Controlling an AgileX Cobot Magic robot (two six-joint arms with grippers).
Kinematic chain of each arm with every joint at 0, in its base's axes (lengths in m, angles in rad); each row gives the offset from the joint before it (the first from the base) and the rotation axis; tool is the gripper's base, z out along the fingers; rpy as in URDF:
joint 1: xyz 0 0 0.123 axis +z
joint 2: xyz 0 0 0 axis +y
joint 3: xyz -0.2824 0 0.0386 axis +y
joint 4: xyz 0.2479 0 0.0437 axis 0.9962 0 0.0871
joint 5: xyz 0 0 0 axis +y
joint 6: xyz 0.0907 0 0.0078 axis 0.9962 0 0.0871
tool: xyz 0 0 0 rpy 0 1.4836 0
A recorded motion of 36 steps. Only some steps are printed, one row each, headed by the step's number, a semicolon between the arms.
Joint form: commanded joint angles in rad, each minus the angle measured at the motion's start. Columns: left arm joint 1, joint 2, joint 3, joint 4, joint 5, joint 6; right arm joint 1, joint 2, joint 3, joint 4, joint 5, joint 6.
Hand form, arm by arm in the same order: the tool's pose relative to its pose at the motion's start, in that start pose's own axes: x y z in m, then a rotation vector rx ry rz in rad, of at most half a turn. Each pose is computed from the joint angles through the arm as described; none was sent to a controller.
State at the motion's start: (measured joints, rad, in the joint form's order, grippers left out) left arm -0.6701 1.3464 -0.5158 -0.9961 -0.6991 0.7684; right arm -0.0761 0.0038 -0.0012 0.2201 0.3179 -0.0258
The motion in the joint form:
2: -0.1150 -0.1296 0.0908 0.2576 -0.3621 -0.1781; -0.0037 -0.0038 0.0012 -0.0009 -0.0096 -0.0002
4: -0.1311 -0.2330 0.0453 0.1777 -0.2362 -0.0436; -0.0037 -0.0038 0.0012 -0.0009 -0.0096 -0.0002
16: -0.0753 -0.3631 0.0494 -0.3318 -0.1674 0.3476; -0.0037 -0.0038 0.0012 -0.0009 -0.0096 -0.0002
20: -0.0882 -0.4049 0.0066 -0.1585 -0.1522 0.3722; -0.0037 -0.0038 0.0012 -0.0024 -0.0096 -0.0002
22: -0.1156 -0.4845 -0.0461 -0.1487 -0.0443 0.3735; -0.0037 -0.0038 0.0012 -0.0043 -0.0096 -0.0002
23: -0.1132 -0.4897 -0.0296 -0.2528 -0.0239 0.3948; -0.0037 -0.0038 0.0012 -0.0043 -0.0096 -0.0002
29: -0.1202 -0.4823 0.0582 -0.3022 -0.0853 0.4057; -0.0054 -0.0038 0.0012 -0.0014 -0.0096 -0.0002
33: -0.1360 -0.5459 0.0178 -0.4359 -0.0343 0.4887; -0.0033 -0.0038 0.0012 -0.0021 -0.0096 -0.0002
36: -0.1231 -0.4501 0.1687 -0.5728 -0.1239 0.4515; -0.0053 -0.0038 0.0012 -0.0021 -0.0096 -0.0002
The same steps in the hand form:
2: -0.0317 0.0002 -0.0436 0.0439 -0.4434 -0.0281; -0.0007 -0.0003 -0.0002 0.0036 -0.0129 -0.0004
4: -0.0508 0.0041 -0.0572 0.0633 -0.4226 -0.0224; -0.0007 -0.0003 -0.0002 0.0036 -0.0129 -0.0004
16: -0.0365 0.0456 -0.0673 -0.1745 -0.1515 -0.0797; -0.0007 -0.0003 -0.0002 0.0036 -0.0129 -0.0004
20: -0.0652 0.0412 -0.0780 -0.1067 -0.3186 0.0185; -0.0007 -0.0003 -0.0002 0.0041 -0.0128 -0.0019
22: -0.0875 0.0384 -0.0965 0.0200 -0.3833 -0.0400; -0.0007 -0.0004 -0.0002 0.0046 -0.0128 -0.0037
23: -0.0767 0.0399 -0.0941 0.0196 -0.3017 -0.0894; -0.0007 -0.0004 -0.0002 0.0046 -0.0128 -0.0037
29: -0.0470 0.0447 -0.0888 -0.0449 -0.2200 -0.0609; -0.0007 -0.0004 -0.0002 0.0054 -0.0132 -0.0005
33: -0.0572 0.0477 -0.1006 0.0022 -0.1954 -0.1402; -0.0007 -0.0003 -0.0002 0.0036 -0.0128 -0.0017
36: 0.0070 0.0531 -0.0823 -0.1524 0.0487 -0.1186; -0.0007 -0.0004 -0.0002 0.0055 -0.0131 -0.0012

